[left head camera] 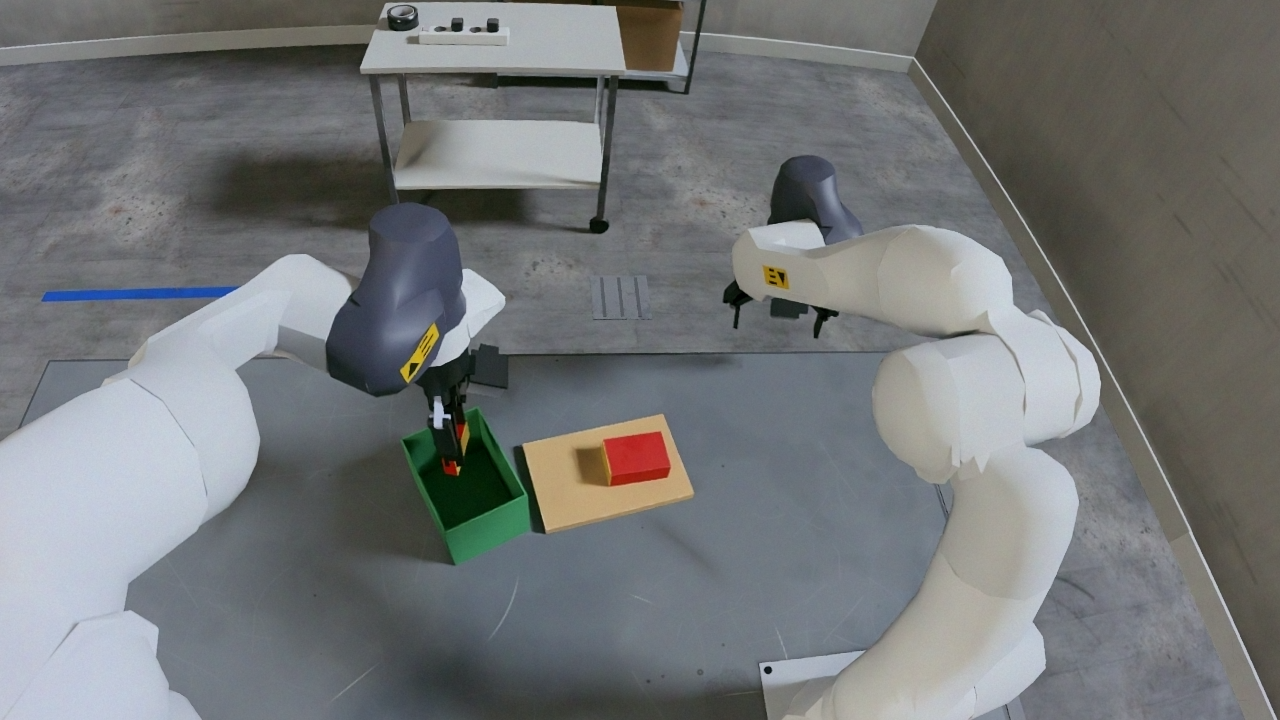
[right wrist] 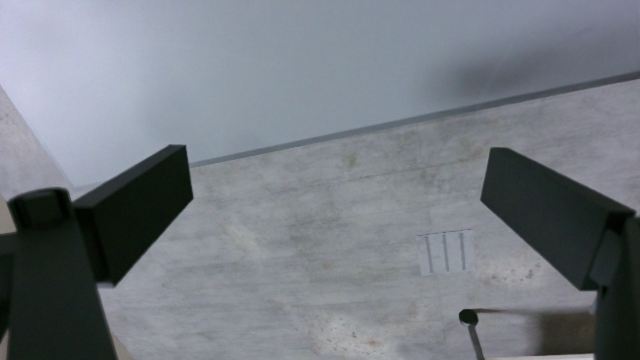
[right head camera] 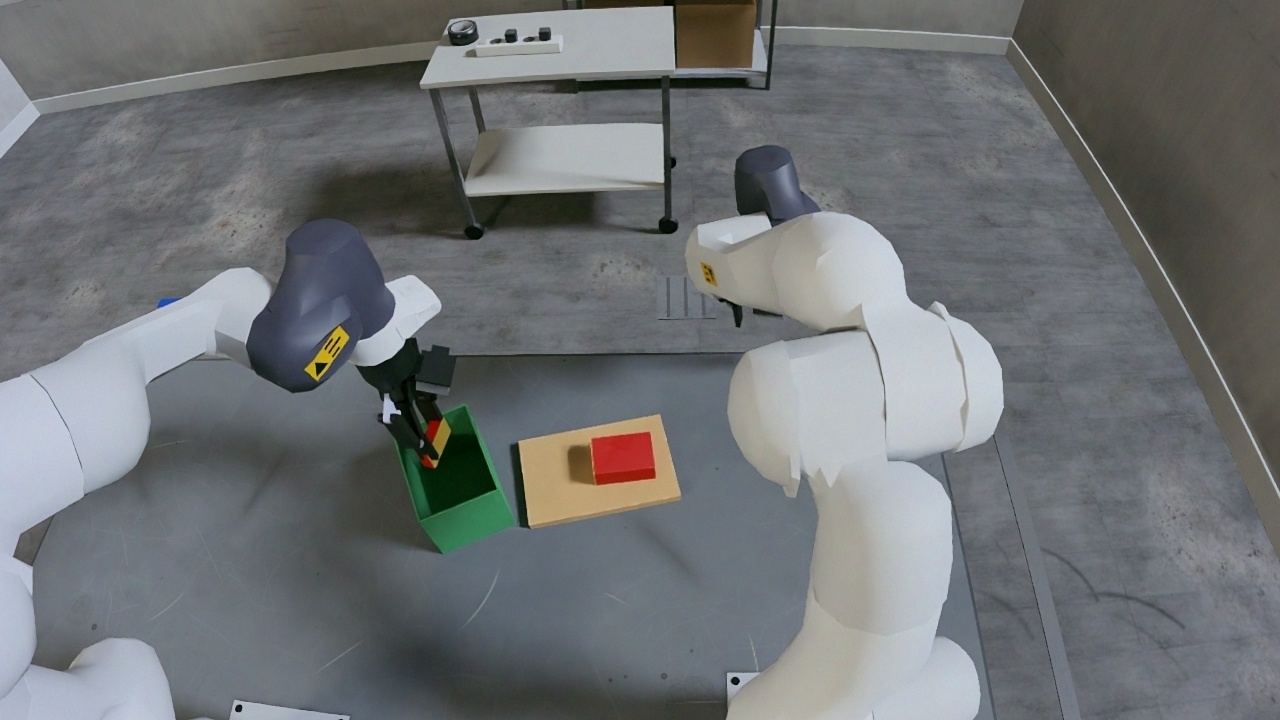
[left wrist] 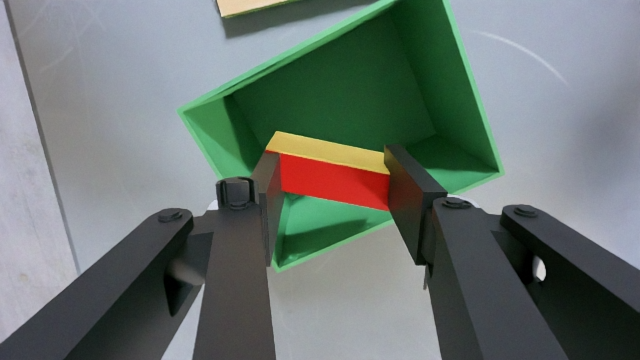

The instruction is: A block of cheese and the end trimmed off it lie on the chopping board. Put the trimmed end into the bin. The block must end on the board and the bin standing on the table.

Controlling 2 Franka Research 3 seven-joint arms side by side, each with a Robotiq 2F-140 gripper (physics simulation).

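My left gripper (left head camera: pixel 454 447) (right head camera: pixel 432 438) (left wrist: pixel 333 170) is shut on the trimmed end (left head camera: pixel 451 466) (right head camera: pixel 437 438) (left wrist: pixel 334 181), a thin red and yellow slice, and holds it over the opening of the green bin (left head camera: pixel 490 535) (right head camera: pixel 469 526) (left wrist: pixel 475 85). The bin stands upright on the table. The red block of cheese (left head camera: pixel 637 458) (right head camera: pixel 623 457) lies on the chopping board (left head camera: pixel 556 514) (right head camera: pixel 547 510) (left wrist: pixel 250 6), to the right of the bin in both head views. My right gripper (left head camera: pixel 776 324) (right wrist: pixel 338 173) is open and empty, high near the table's far edge; in the right head view it is partly hidden by its arm.
The grey table (left head camera: pixel 626 608) (right head camera: pixel 581 608) (right wrist: pixel 300 75) carries the bin and the board, which stand close side by side. A white cart (left head camera: pixel 501 58) (right head camera: pixel 581 67) with a power strip (left head camera: pixel 463 36) (right head camera: pixel 519 46) and a black tape roll (left head camera: pixel 402 17) (right head camera: pixel 462 33) stands beyond the far edge.
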